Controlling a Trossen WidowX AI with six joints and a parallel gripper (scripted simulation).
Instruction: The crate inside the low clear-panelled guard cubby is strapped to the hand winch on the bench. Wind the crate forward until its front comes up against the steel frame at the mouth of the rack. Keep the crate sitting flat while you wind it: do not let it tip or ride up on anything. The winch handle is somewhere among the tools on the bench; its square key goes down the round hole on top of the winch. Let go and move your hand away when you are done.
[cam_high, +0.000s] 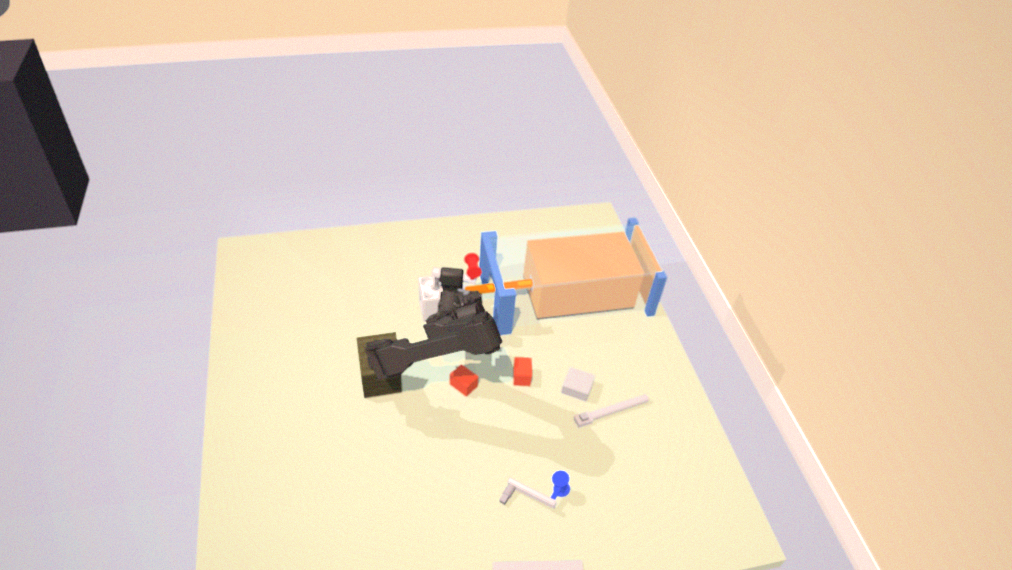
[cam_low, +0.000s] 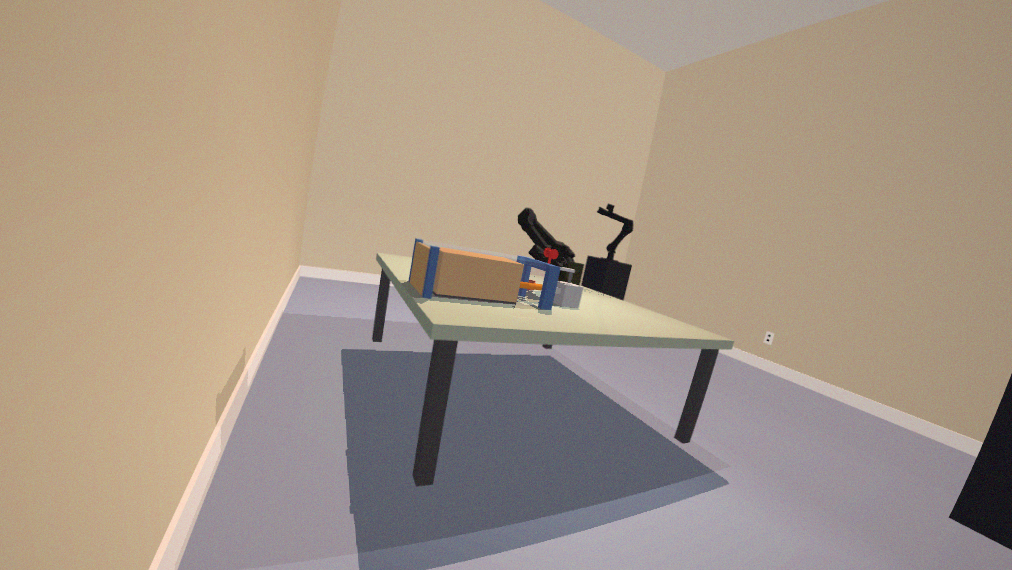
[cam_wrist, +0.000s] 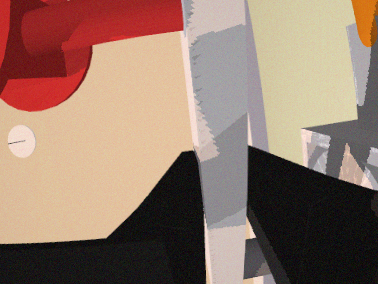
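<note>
Right now the red spool grip is 4 cm ahead of my gripper tip, 4 cm above it and 3 cm to the right of it. Also, from my gripper tip: winch (11 cm below, 6 cm behind); then blue steel frame (11 cm ahead, 4 cm below, 1 cm to the left); then red-knobbed handle (1 cm to the right, 1 cm ahead, 1 cm above).
</note>
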